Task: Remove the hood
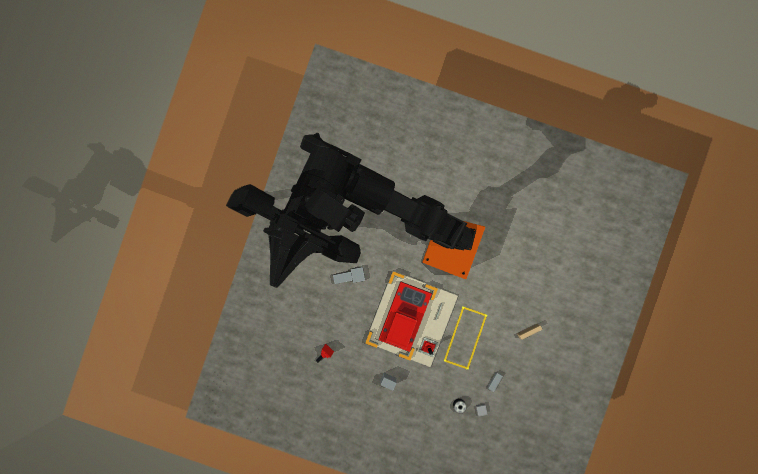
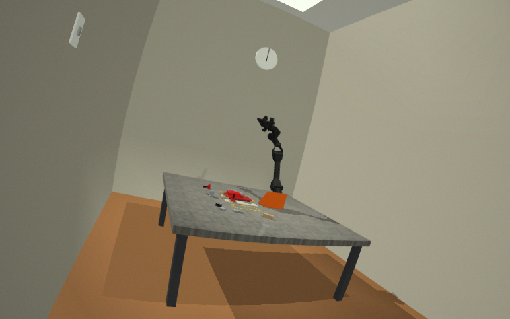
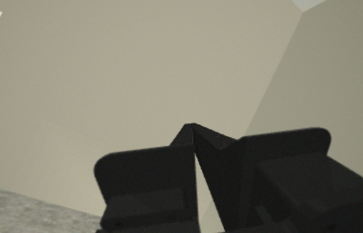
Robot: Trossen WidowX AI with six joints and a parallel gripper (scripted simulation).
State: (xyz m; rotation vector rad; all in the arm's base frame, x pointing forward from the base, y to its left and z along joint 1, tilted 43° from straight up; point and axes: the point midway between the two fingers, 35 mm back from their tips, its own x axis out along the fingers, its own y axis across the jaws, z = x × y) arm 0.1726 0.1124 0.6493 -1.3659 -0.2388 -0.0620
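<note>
The red hood lies 62 cm below my gripper tip, 26 cm to the left of it and 16 cm ahead of it. Also, from my gripper tip: wheel (65 cm below, 52 cm to the left, 36 cm ahead); wooden block (67 cm to the left, 65 cm below, 6 cm ahead).
</note>
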